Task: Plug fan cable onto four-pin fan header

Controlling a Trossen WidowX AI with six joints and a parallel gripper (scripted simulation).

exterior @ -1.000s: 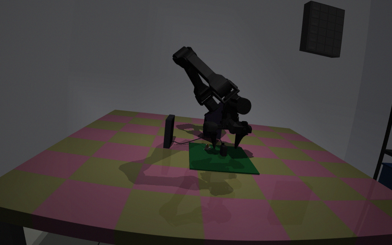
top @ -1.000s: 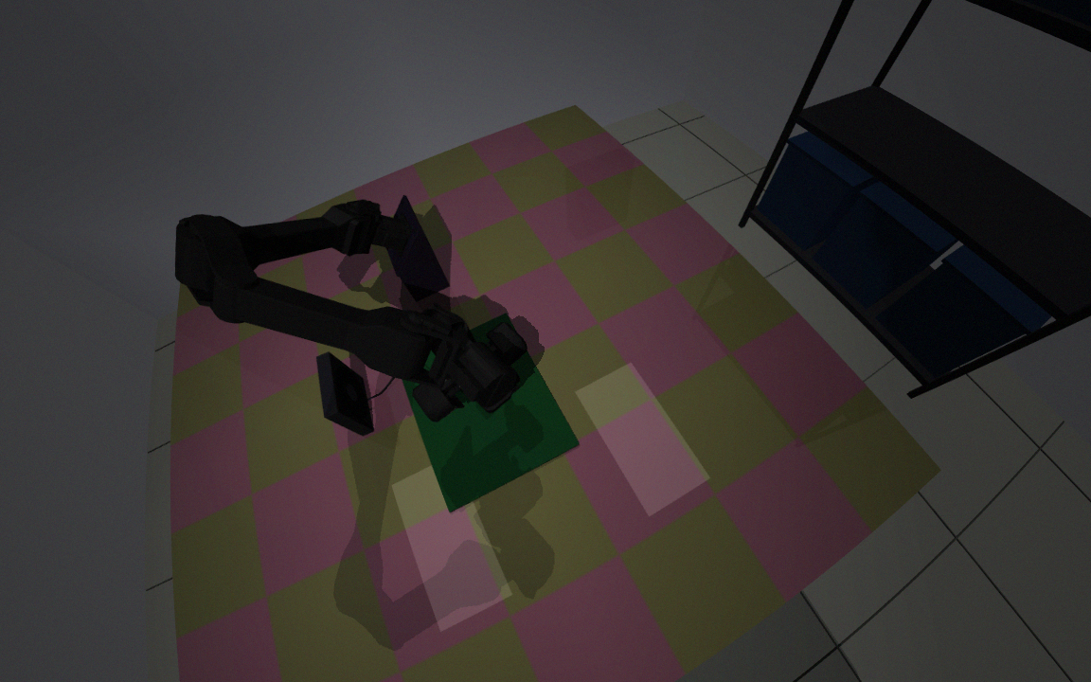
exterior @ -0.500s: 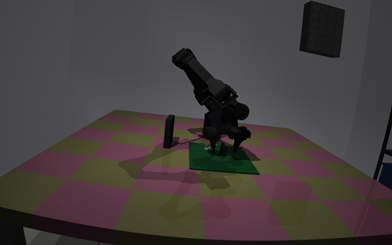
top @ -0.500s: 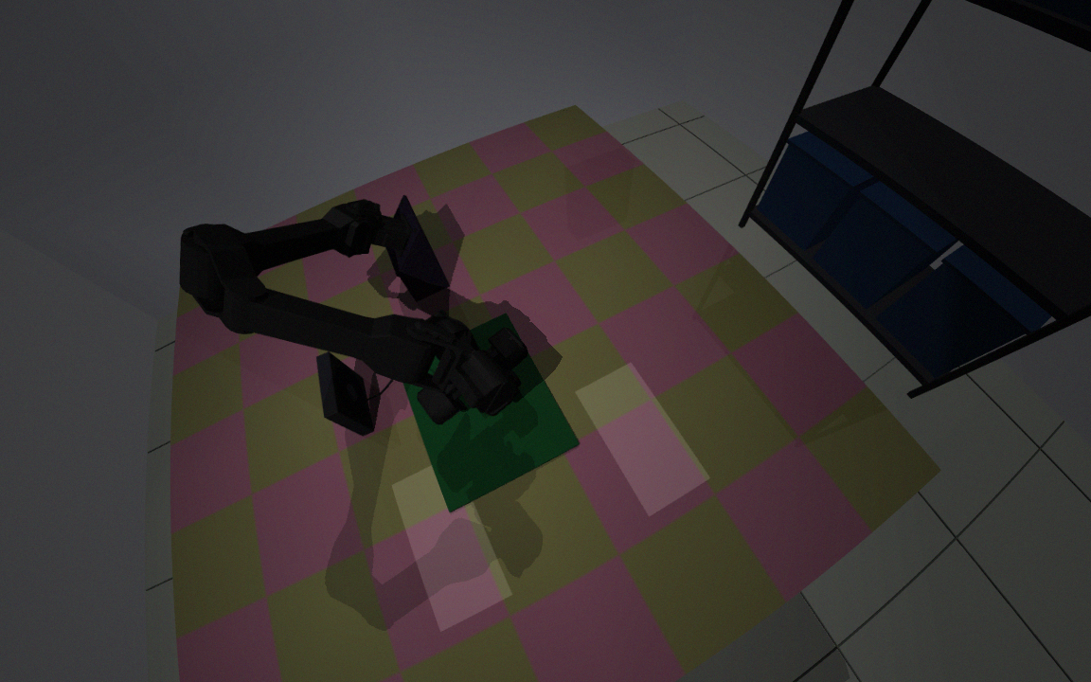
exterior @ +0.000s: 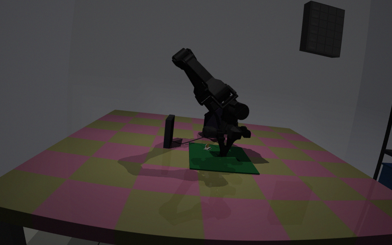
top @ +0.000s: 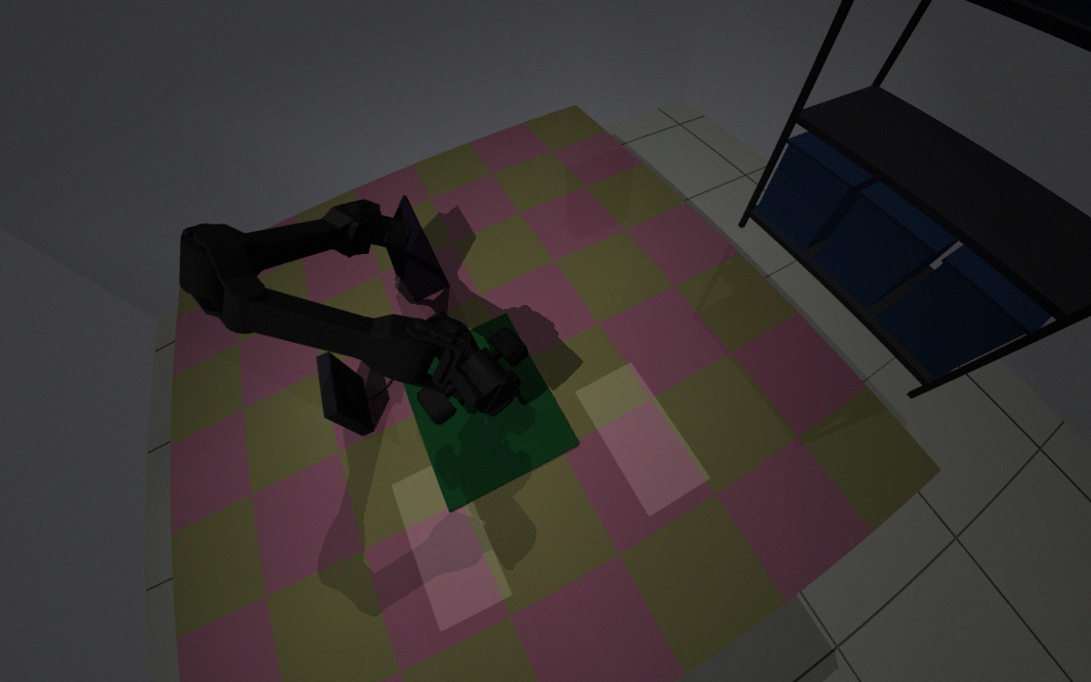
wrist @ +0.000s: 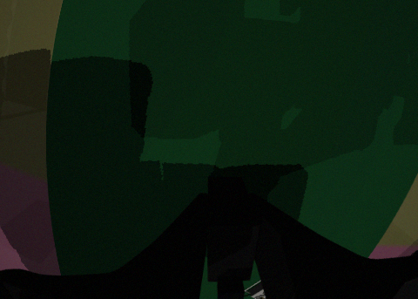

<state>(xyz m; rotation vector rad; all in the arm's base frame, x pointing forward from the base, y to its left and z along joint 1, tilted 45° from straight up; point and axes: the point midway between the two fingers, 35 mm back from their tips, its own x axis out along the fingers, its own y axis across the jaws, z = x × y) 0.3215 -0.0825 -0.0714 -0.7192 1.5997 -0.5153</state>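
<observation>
Right now my gripper tip is 30 mm above the green board, 20 mm to the left of it and 10 mm short of it. The rest, counted from my gripper tip: black cable (30 mm behind, 20 mm above); dark fan plug (10 mm behind, 10 mm above); fan (210 mm to the right, 110 mm behind, 40 mm above).
</observation>
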